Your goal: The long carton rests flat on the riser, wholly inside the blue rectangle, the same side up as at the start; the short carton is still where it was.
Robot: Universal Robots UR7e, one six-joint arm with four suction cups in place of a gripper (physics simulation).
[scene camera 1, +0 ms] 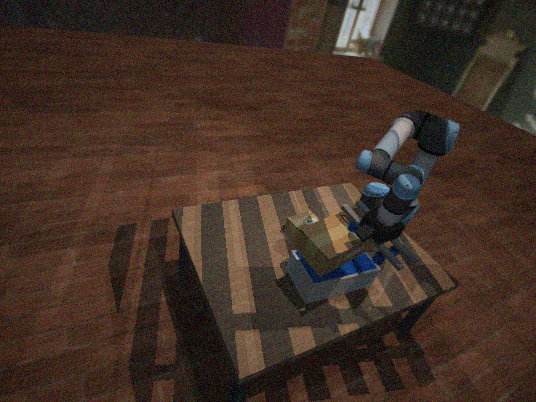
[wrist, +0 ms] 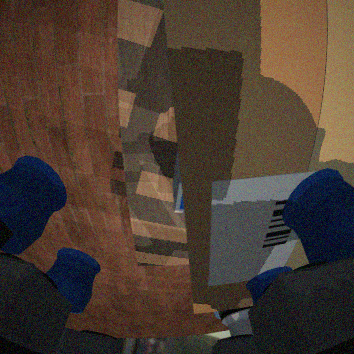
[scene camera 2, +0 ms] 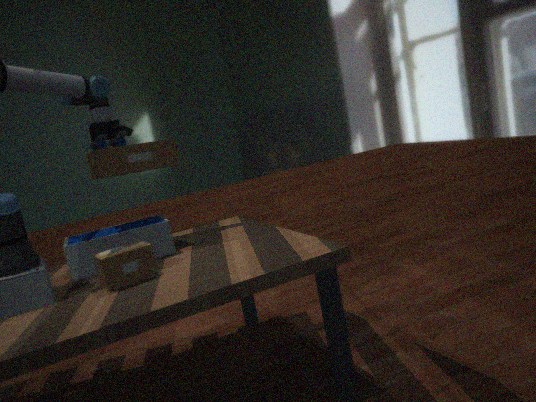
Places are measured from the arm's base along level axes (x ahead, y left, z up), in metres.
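Pixels of known places: hand, tool point: (scene camera 1: 370,242) (wrist: 166,238); arm's base, link origin: (scene camera 2: 13,270).
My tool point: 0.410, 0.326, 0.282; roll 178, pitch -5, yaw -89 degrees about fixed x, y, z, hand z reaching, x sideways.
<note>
For each thing: its top centre in the pictures, then the offset to it from my tool point, as dx, dy, dz. Level surfaces: height alone.
- long carton, top centre: (scene camera 1: 345,226) (scene camera 2: 129,143) +0.066, -0.082, +0.028
- grey riser, top centre: (scene camera 2: 116,229) (scene camera 1: 336,260) -0.068, -0.145, -0.270
- short carton, top centre: (scene camera 2: 122,249) (scene camera 1: 305,220) -0.106, -0.440, -0.290
- striped table, surface height: dz -0.389
The long carton (scene camera 1: 320,240) (scene camera 2: 120,161) (wrist: 207,100) hangs in the air, roughly level, with a clear gap above the riser in scene camera 2. My gripper (scene camera 1: 377,232) (scene camera 2: 110,139) is shut on it: the right-hand suction cups in the wrist view meet its top near a barcode label; the left-hand pair hang beside it. The grey riser (scene camera 1: 335,291) (scene camera 2: 120,245) stands on the table, and its blue rectangle (scene camera 1: 360,265) (scene camera 2: 117,230) (wrist: 181,202) is partly covered from view by the carton. The short carton (scene camera 1: 301,219) (scene camera 2: 117,272) stands beside the riser, partly hidden in scene camera 1.
The striped table (scene camera 1: 207,250) (scene camera 2: 205,270) carries these things. The arm's grey base (scene camera 2: 25,290) stands at the left of scene camera 2. The table's edge and dark legs (scene camera 2: 334,310) show there too.
</note>
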